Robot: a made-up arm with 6 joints.
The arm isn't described. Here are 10 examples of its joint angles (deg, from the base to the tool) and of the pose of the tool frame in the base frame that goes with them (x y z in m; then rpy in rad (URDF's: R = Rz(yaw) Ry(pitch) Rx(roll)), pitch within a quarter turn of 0, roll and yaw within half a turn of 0).
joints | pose
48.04 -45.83 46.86 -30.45 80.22 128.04 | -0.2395 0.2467 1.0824 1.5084 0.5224 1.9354
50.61 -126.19 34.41 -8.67 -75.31 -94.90 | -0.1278 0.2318 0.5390 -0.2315 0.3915 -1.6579
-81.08 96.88 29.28 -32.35 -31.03 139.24 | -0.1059 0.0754 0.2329 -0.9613 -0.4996 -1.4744
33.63 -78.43 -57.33 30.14 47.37 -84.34 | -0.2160 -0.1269 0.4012 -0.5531 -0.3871 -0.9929
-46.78 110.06 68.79 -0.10 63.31 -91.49 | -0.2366 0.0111 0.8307 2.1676 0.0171 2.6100
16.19 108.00 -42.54 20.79 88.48 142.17 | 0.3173 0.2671 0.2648 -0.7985 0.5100 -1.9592
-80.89 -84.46 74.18 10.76 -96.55 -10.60 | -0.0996 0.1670 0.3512 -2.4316 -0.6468 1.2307
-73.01 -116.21 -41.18 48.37 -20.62 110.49 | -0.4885 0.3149 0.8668 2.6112 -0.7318 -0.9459
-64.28 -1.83 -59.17 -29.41 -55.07 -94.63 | -0.1523 0.2599 0.6744 1.6145 -0.0575 1.8171
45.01 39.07 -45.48 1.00 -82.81 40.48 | 0.2504 0.2874 0.5855 1.1661 -1.2393 -2.1816
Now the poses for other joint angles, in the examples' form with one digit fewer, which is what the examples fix.
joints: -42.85 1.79 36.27 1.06 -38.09 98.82
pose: -0.168 0.474 0.314 -0.620 -0.032 -0.005
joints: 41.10 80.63 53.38 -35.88 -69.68 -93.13
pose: -0.129 0.050 0.730 -2.741 0.955 0.336
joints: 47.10 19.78 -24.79 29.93 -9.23 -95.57
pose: -0.208 -0.015 0.737 -2.456 -0.129 -0.779
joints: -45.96 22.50 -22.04 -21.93 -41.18 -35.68
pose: -0.023 0.156 0.631 2.940 -0.055 0.698
